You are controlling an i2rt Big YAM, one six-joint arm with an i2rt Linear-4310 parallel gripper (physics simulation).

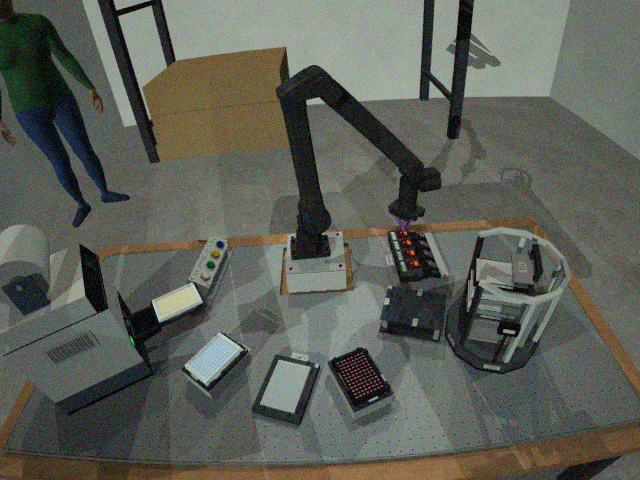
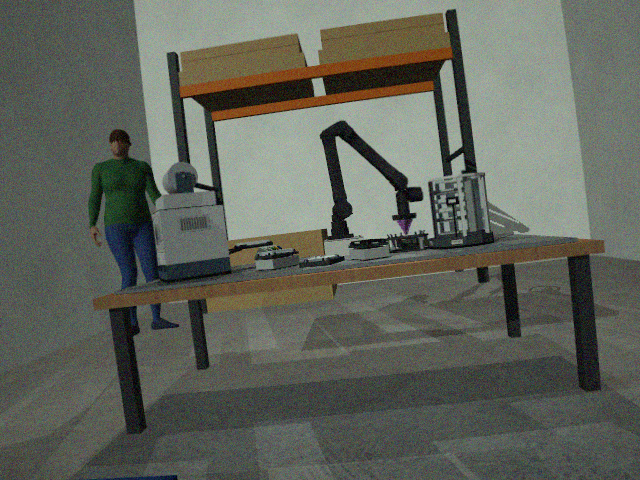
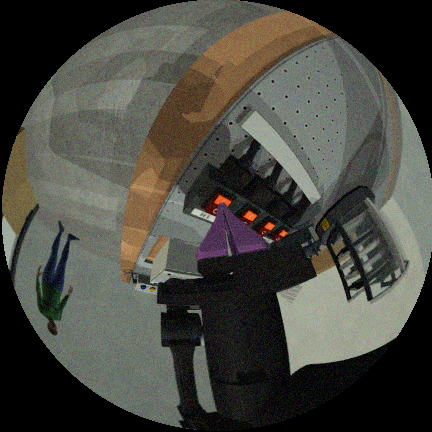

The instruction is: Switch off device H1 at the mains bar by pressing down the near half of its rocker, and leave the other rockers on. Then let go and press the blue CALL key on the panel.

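Places are measured from the arm's base along level axes (x right, y ahead, z up), in metres.
Pixels of known places: gripper, fingertip midpoint: [image 1: 404, 231] [image 2: 406, 234] [image 3: 221, 205]; arm's base at its link origin: [image 1: 310, 248] [image 2: 340, 238] [image 3: 178, 282].
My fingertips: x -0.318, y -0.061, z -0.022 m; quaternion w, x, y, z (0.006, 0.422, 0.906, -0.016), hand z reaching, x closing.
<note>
For each thing: its top centre in the pictures, then the offset to it from my fingertips. "*": a spot on its surface instead.
- black mains bar at a spot on its surface: [image 3: 198, 192] * dy -0.028, dx +0.006, dz -0.015 m
- H1 rocker at its top centre: [image 3: 218, 208] [image 1: 402, 232] dy +0.000, dx +0.006, dz -0.002 m
- blue CALL key at its top centre: [image 1: 219, 242] [image 3: 142, 288] dy -0.028, dx +0.619, dz +0.020 m
- white panel at its top centre: [image 1: 205, 255] [image 2: 269, 245] [image 3: 154, 293] dy +0.042, dx +0.655, dz +0.029 m
- dark box at its top centre: [image 1: 414, 302] [image 3: 297, 262] [image 2: 405, 232] dy +0.324, dx +0.058, dz +0.021 m
- clear-walled round enclosure at its top centre: [image 1: 519, 254] [image 3: 379, 292] [image 2: 452, 172] dy +0.411, dx -0.140, dz +0.234 m
- large grey instrument at its top centre: [image 1: 12, 241] [image 2: 181, 165] dy +0.377, dx +0.932, dz +0.401 m
The black mains bar [image 3: 198, 192] lies at the back right, with a row of rockers. The H1 rocker [image 1: 402, 234] [image 3: 222, 200] is at its back end, its far half lit orange. My gripper [image 1: 404, 230] [image 2: 404, 233] [image 3: 221, 205] is shut and empty, purple tips down at the H1 rocker and partly covering its near half. Whether they touch it is hard to tell. The other rockers [image 1: 409, 252] [image 3: 250, 215] glow orange too. The blue CALL key [image 1: 220, 244] [image 3: 143, 287] is at the back end of the white panel [image 1: 197, 274], left of the arm base.
A dark box [image 1: 413, 310] sits in front of the bar, and a clear-walled round enclosure [image 1: 555, 281] [image 2: 459, 240] stands to the right. The white arm base [image 1: 316, 279] stands between bar and panel. A large grey instrument [image 1: 98, 361] [image 2: 191, 237] is at the left.
</note>
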